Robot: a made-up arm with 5 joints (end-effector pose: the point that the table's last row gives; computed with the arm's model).
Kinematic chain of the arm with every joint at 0, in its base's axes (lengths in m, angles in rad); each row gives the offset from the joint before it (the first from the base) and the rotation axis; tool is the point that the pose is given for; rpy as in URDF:
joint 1: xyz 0 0 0.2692 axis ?
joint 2: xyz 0 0 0 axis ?
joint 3: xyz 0.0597 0 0.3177 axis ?
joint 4: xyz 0.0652 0 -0.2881 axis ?
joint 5: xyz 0.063 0 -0.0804 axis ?
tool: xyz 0 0 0 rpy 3.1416 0 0
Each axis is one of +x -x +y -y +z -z.
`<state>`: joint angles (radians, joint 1 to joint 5).
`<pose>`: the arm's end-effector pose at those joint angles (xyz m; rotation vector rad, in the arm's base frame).
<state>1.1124 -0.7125 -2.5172 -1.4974 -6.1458</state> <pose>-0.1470 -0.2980 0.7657 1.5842 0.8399 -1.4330</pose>
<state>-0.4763 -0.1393 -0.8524 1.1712 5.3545</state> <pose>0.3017 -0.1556 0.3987 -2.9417 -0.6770 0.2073</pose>
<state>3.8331 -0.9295 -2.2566 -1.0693 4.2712</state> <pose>0.3056 0.2530 0.7710 -1.1626 0.2588 -1.1732</pose>
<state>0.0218 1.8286 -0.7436 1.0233 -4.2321</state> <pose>-0.0337 -0.0007 -0.0747 0.5703 -0.9174 -0.9683</pose>
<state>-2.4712 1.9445 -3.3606 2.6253 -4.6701</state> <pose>-0.4041 -0.3204 0.0303 1.0243 2.0099 1.4173</pose>
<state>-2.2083 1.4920 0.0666 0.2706 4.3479</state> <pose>0.0355 0.0480 0.1256 -1.3490 0.1853 -0.8494</pose>
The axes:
joint 1: +z
joint 2: +y
joint 3: +y
joint 4: +y
joint 5: -z

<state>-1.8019 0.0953 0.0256 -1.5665 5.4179</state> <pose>-0.0475 -0.2018 0.3384 1.5246 -0.7712 0.3541</pose>
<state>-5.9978 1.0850 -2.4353 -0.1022 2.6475</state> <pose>0.6635 0.1947 0.4184 -0.6427 1.5647 -0.1565</pose>
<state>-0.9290 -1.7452 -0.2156 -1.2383 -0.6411</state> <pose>-0.0892 0.1194 0.5194 -0.0632 0.0092 1.5710</pose>
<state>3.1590 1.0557 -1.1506 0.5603 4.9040</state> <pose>-0.4182 -0.0073 -0.0070 -1.7685 2.1070 -0.4104</pose>
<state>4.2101 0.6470 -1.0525 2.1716 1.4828</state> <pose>-0.1548 -0.2819 0.2015 0.3602 1.7138 2.0395</pose>
